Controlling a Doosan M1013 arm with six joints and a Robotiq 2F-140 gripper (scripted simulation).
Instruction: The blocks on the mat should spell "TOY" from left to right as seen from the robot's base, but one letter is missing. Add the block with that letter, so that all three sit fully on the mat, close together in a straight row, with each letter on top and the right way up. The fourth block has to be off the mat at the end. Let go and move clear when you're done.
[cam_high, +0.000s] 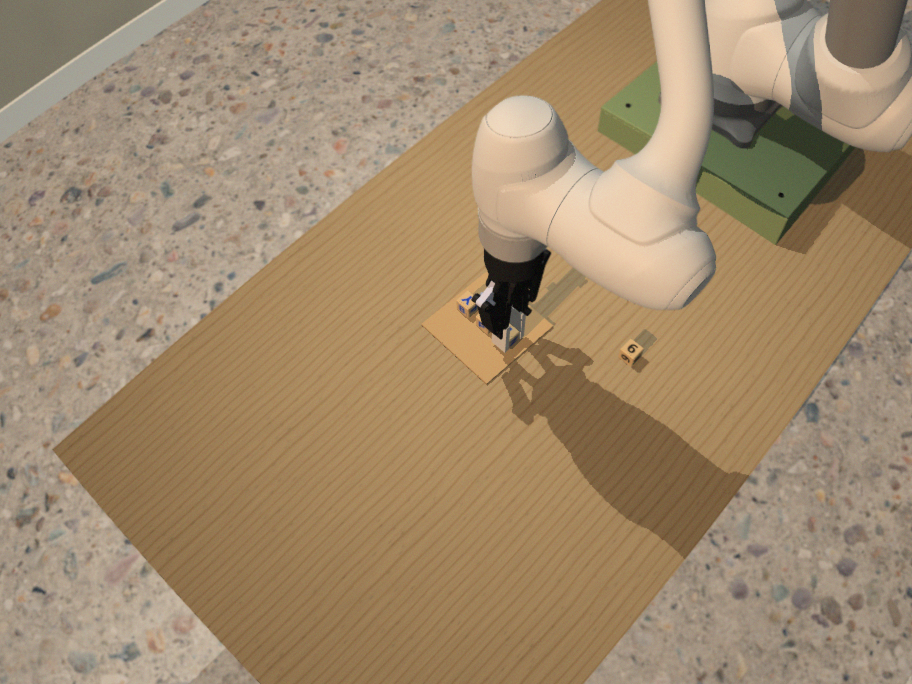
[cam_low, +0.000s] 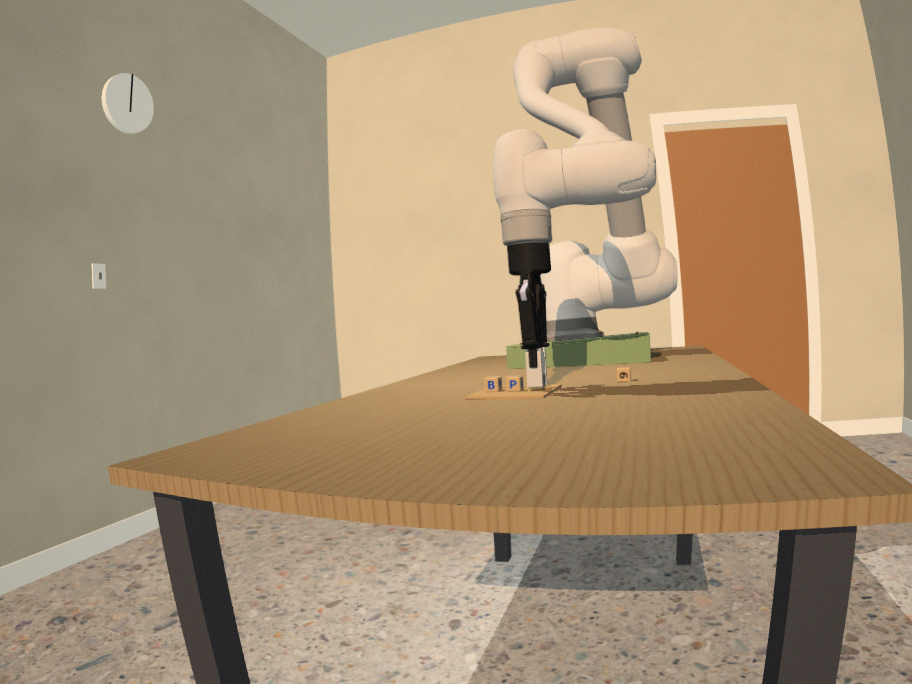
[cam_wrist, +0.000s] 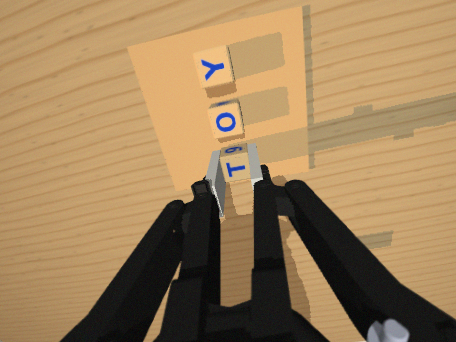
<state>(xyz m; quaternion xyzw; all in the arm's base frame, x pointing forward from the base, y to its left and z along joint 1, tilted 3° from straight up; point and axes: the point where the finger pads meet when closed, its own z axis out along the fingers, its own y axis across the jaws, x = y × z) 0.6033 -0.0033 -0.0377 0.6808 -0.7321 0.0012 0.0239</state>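
My hand is 30 mm above the T block. From my hand the other things lie so: O block 40 mm to the right, 30 mm below; Y block 10 mm behind, 80 mm to the right, 30 mm below; tan mat 40 mm to the right, 40 mm below.
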